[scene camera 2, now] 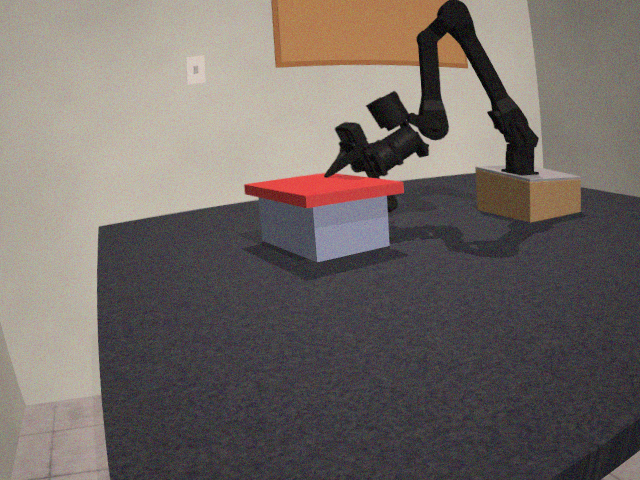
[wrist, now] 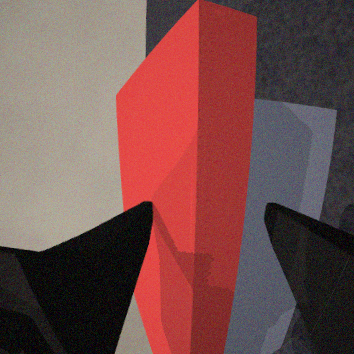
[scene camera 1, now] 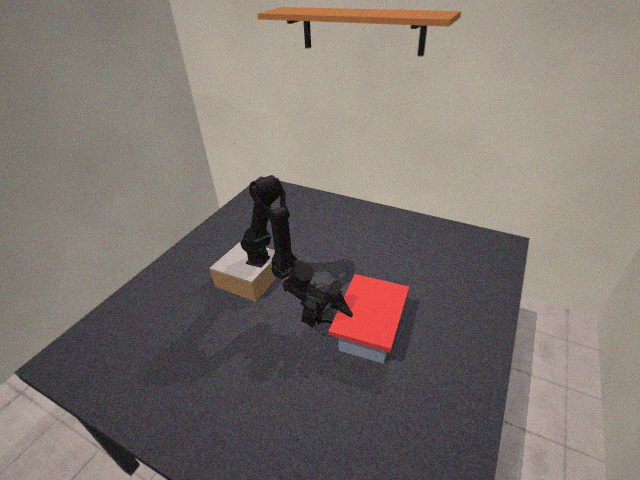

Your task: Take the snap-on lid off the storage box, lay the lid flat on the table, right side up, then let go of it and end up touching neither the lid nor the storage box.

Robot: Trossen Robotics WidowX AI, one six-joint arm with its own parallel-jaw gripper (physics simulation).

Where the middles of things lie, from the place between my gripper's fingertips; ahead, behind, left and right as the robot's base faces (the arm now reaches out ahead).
Scene:
The red lid [scene camera 1: 377, 305] is 5 cm to the left of my hand, 5 cm ahead of it and 2 cm above it.

